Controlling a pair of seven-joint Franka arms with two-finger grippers.
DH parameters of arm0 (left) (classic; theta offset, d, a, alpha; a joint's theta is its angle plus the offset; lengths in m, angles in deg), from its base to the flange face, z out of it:
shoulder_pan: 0 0.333 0 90
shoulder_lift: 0 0 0 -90
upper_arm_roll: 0 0.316 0.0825 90
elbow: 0 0 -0.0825 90
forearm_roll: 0 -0.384 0 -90
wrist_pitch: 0 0 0.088 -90
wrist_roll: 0 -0.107 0 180
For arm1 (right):
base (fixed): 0 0 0 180
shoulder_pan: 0 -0.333 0 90
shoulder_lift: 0 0 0 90
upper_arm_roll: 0 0.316 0.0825 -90
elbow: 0 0 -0.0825 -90
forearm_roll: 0 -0.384 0 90
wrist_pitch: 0 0 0.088 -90
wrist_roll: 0 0.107 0 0
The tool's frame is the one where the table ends.
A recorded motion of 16 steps. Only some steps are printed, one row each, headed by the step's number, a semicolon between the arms.
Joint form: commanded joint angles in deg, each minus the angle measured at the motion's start. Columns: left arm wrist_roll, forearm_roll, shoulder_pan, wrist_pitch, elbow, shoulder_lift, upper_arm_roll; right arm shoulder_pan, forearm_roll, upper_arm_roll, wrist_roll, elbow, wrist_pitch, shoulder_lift.
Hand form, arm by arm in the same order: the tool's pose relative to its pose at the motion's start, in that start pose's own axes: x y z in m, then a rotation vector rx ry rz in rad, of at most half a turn. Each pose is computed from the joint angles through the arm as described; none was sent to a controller.
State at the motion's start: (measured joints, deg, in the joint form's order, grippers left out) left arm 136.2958 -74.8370 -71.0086 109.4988 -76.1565 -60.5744 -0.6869; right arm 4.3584 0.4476 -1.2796 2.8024 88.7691 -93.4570 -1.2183
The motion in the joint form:
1: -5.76 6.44 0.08 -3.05 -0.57 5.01 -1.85; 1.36 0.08 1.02 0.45 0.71 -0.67 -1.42
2: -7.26 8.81 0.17 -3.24 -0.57 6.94 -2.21; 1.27 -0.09 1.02 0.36 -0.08 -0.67 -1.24
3: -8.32 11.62 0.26 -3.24 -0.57 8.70 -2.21; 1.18 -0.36 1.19 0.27 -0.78 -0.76 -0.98
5: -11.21 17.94 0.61 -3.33 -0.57 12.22 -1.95; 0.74 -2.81 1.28 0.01 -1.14 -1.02 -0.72
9: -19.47 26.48 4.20 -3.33 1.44 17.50 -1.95; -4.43 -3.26 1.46 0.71 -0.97 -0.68 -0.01
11: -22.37 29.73 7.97 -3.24 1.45 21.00 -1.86; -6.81 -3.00 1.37 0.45 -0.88 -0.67 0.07
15: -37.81 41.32 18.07 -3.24 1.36 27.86 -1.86; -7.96 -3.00 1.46 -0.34 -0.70 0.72 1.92
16: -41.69 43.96 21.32 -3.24 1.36 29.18 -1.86; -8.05 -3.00 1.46 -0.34 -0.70 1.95 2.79
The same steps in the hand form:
1: 0.0414 0.0096 -0.0341 0.0634 -0.0680 0.0032; -0.0057 0.0036 -0.0095 -0.0011 0.0241 0.0137
2: 0.0596 0.0145 -0.0461 0.0734 -0.1018 -0.0111; -0.0044 0.0025 -0.0143 0.0026 0.0346 0.0108
3: 0.0770 0.0179 -0.0547 0.0887 -0.1391 -0.0339; -0.0027 -0.0006 -0.0177 0.0081 0.0436 0.0051
5: 0.1131 0.0222 -0.0683 0.1256 -0.2229 -0.0709; -0.0013 -0.0101 -0.0186 0.0521 0.0476 -0.0064
9: 0.1974 0.0296 -0.0644 0.1616 -0.3546 -0.1099; -0.0045 -0.0626 -0.0102 0.0696 0.0230 -0.0863
11: 0.2549 0.0222 -0.0416 0.1912 -0.4015 -0.1655; -0.0081 -0.0841 -0.0090 0.0693 0.0195 -0.1308
15: 0.3723 -0.0185 0.0228 0.2380 -0.5871 -0.1713; -0.0053 -0.0977 0.0133 0.0641 -0.0398 -0.1666
16: 0.4007 -0.0354 0.0467 0.2492 -0.6288 -0.1785; -0.0043 -0.0991 0.0240 0.0596 -0.0763 -0.1686

